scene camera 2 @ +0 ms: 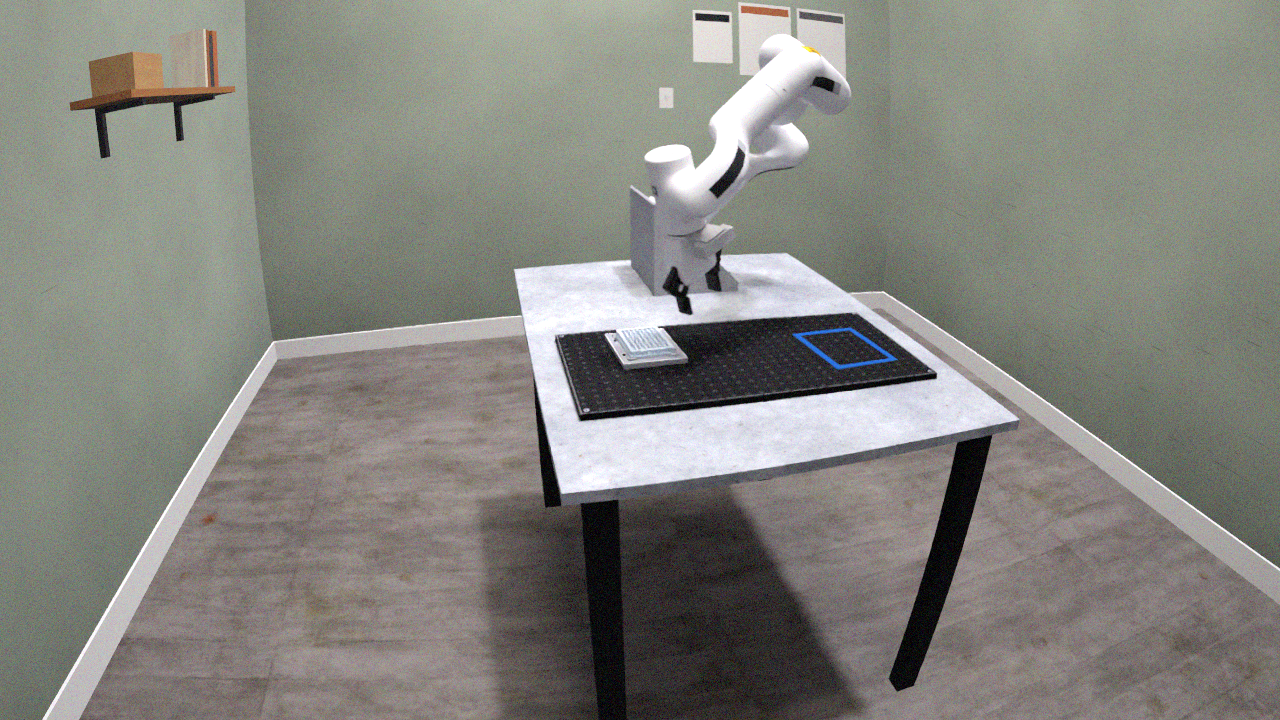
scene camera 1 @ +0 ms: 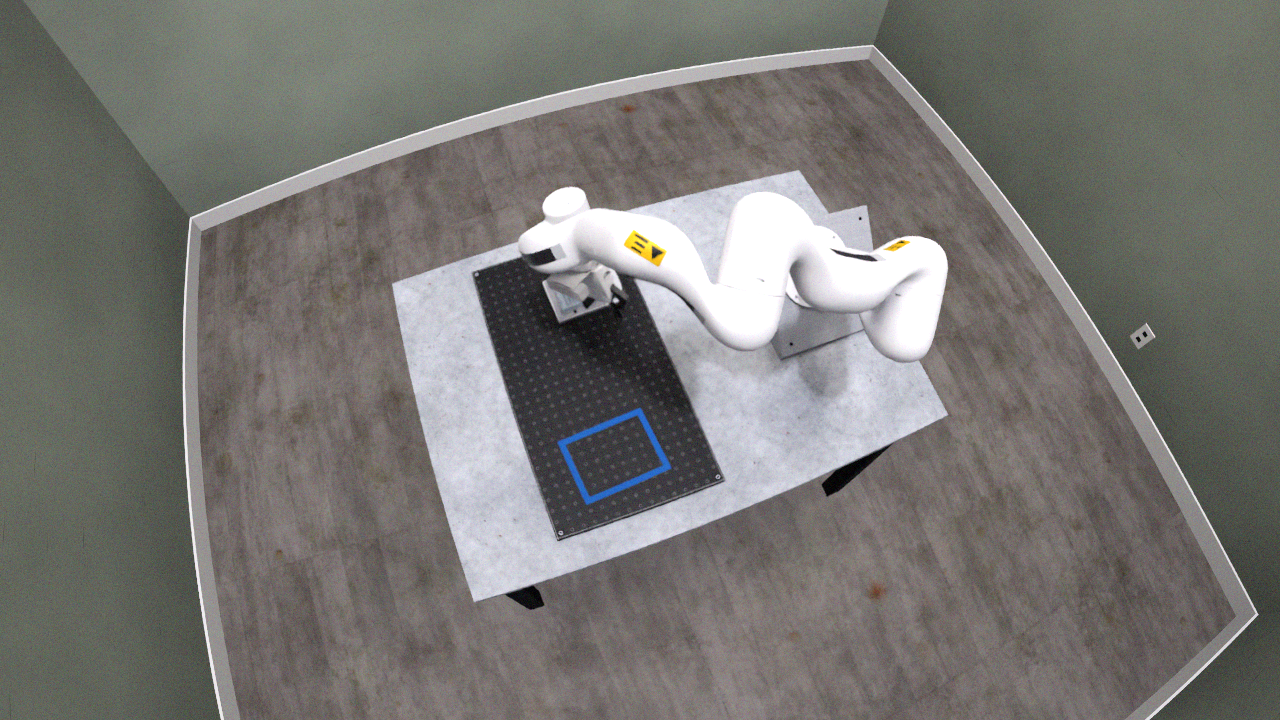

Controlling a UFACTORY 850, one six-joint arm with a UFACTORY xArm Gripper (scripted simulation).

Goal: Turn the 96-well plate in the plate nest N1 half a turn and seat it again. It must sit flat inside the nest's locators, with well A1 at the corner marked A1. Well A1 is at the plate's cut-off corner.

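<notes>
A 96-well plate appears in the pictures together with the gripper, which is also visible in scene camera 1.
</notes>
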